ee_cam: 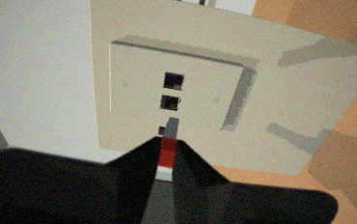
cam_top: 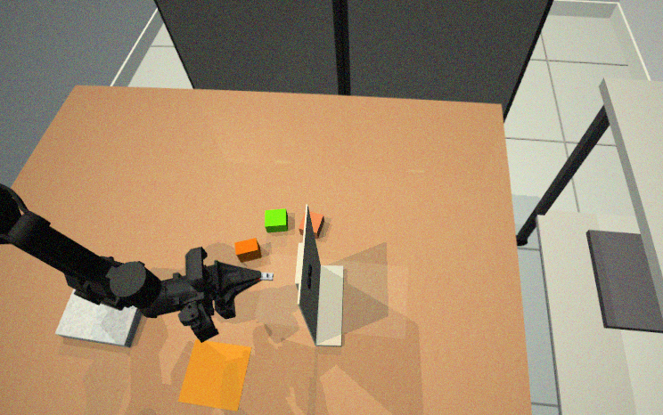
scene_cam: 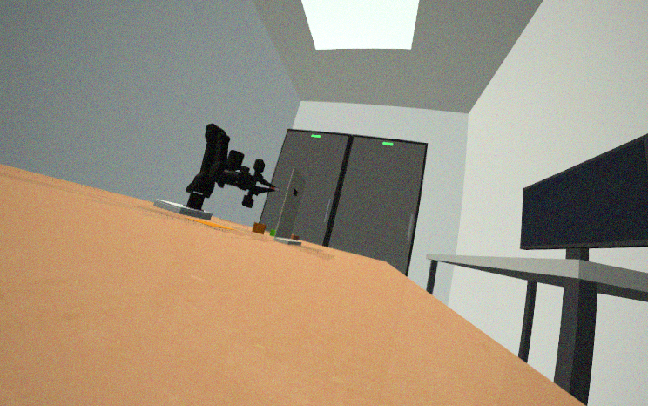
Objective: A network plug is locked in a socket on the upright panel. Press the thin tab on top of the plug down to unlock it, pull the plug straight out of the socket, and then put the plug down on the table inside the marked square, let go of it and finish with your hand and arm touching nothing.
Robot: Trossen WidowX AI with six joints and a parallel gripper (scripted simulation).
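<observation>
My gripper tip is now 18 cm above the orange marked square, 16 cm to the left of it and 7 cm past it. From my gripper tip the other things lie so: upright panel 8 cm ahead, 7 cm below, 3 cm to the left; then network plug right at my gripper tip.
</observation>
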